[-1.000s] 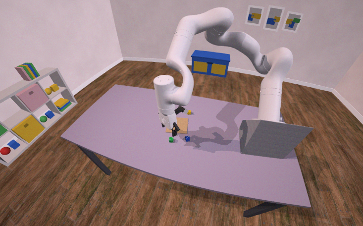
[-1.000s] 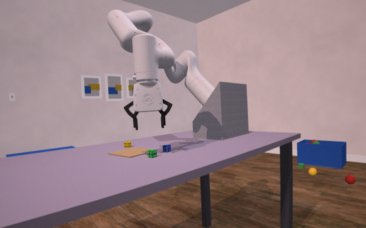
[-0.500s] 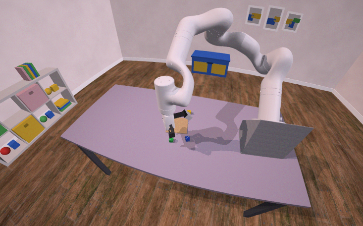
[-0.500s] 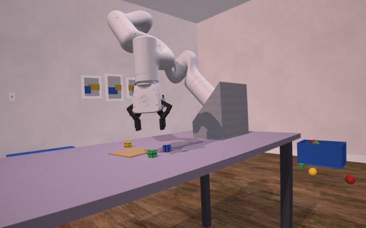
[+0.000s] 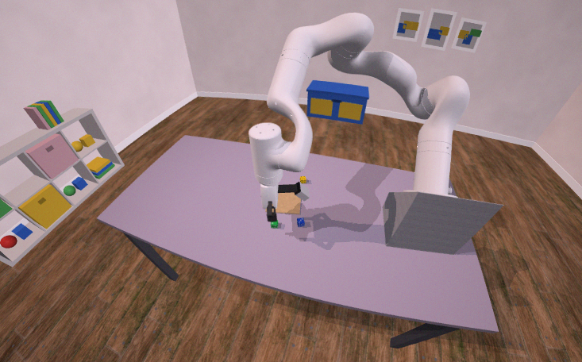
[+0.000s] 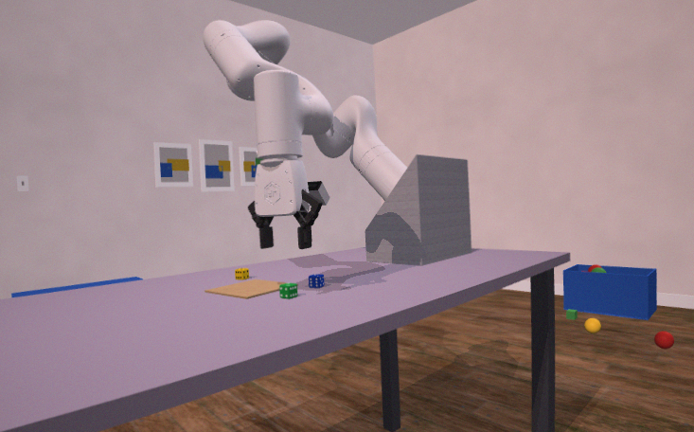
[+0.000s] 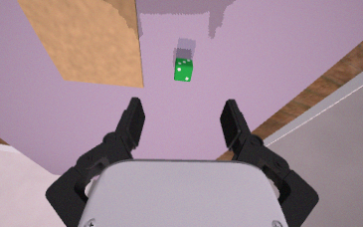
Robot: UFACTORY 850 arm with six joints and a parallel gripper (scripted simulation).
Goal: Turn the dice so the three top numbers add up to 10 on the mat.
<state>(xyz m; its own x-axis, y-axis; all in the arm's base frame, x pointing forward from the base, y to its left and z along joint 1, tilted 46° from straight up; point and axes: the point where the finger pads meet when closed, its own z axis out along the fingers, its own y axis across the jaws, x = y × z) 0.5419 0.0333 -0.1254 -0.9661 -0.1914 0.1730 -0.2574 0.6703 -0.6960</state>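
Right now the green die is 9 cm below my hand. From my hand the other things lie so: blue die (10 cm behind, 3 cm to the right, 9 cm below); tan mat (14 cm to the right, 10 cm below); yellow die (6 cm behind, 27 cm to the right, 9 cm below).
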